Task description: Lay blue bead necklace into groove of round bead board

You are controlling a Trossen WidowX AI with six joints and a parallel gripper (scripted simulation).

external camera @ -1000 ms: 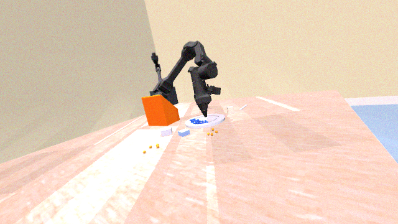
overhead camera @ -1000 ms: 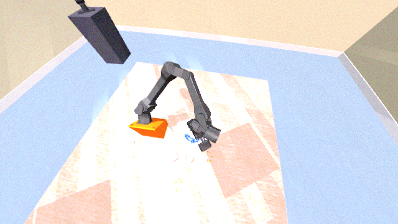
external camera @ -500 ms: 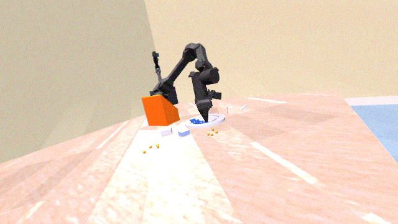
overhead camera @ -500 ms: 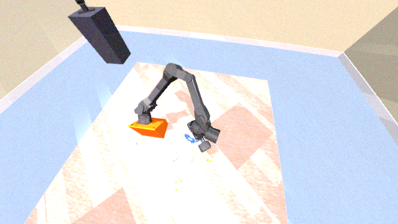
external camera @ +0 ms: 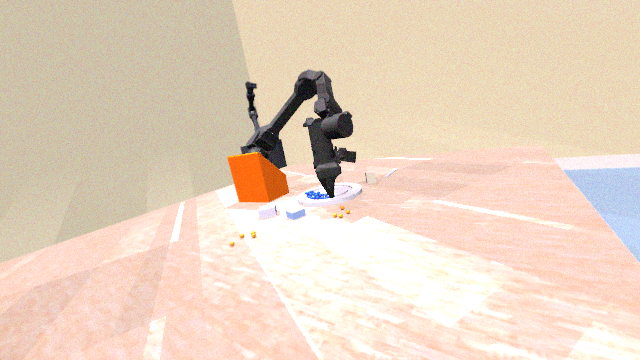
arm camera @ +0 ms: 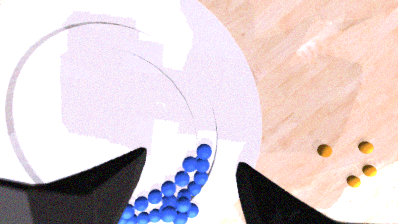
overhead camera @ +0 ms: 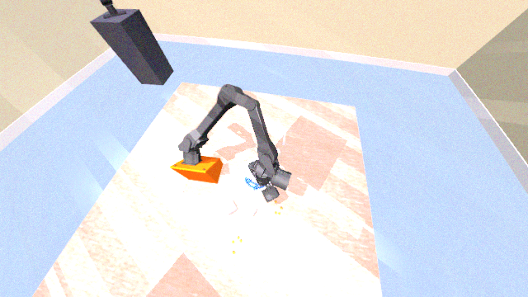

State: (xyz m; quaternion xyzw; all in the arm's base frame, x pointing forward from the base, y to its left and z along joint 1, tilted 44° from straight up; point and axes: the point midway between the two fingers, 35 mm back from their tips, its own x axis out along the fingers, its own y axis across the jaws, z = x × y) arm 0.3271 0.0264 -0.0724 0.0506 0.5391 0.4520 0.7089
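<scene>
My gripper tip is now 50 mm to the right of the round white bead board, 30 mm past it and 10 mm above it. Also, from my gripper tip: white block (130 mm behind, 120 mm to the right); light blue cube (120 mm to the right, 40 mm behind, 10 mm below); beige cube (180 mm to the left, 50 mm ahead).
</scene>
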